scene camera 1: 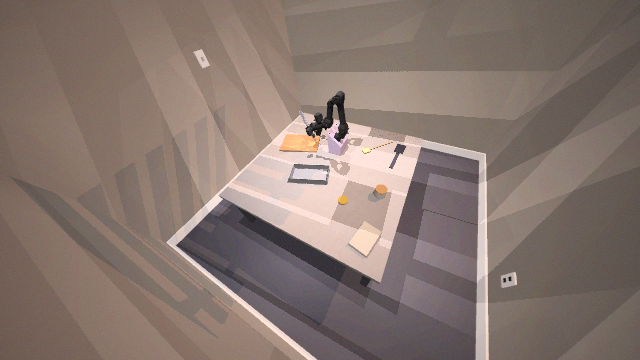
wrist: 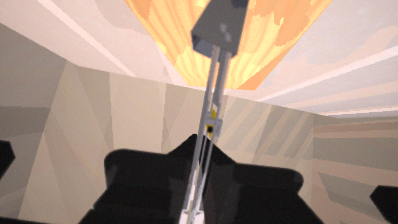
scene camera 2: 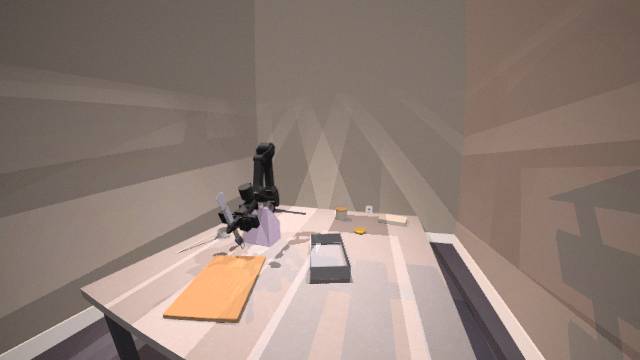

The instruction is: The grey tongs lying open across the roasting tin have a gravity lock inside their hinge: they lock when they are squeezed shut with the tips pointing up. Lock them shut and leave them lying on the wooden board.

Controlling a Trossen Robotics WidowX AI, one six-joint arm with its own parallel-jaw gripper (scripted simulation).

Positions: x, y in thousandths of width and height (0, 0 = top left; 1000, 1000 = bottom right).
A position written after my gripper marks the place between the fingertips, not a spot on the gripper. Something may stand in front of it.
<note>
In view: my gripper (wrist: 496, 618), a wooden board (scene camera 2: 343, 815) and a roasting tin (scene camera 2: 513, 721).
The roasting tin is seen too in scene camera 1 (scene camera 1: 471, 482).
</note>
